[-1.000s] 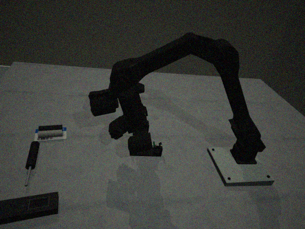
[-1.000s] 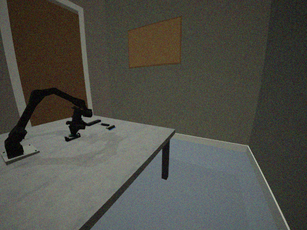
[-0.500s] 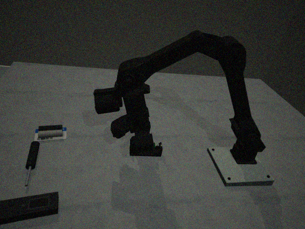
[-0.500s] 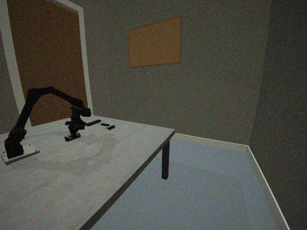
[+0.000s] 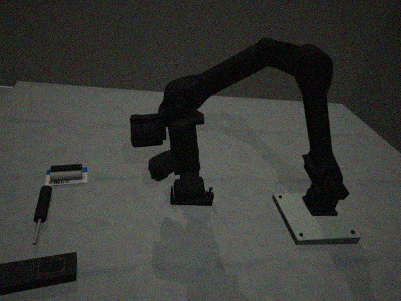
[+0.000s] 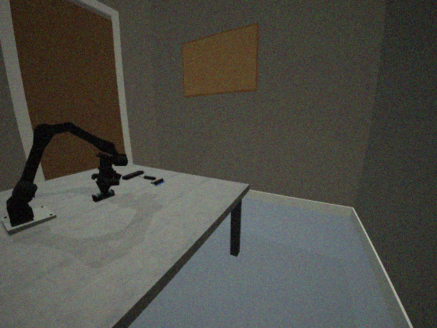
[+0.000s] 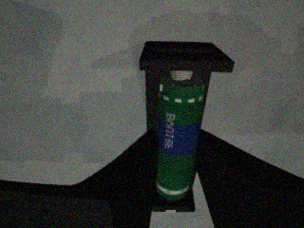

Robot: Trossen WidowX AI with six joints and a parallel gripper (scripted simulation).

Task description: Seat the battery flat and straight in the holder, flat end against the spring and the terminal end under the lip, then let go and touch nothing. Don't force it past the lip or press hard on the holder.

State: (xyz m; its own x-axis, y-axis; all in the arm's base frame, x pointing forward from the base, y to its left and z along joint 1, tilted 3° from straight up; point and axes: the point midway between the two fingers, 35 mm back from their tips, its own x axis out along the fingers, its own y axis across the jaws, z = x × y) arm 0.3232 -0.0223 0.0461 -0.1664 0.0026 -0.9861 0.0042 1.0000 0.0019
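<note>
The battery is 10 mm above my gripper tip. Also, from my gripper tip: card (290 mm ahead, 70 mm to the right); screwdriver (310 mm ahead, 70 mm to the left); flat black box (300 mm ahead, 200 mm to the left).
</note>
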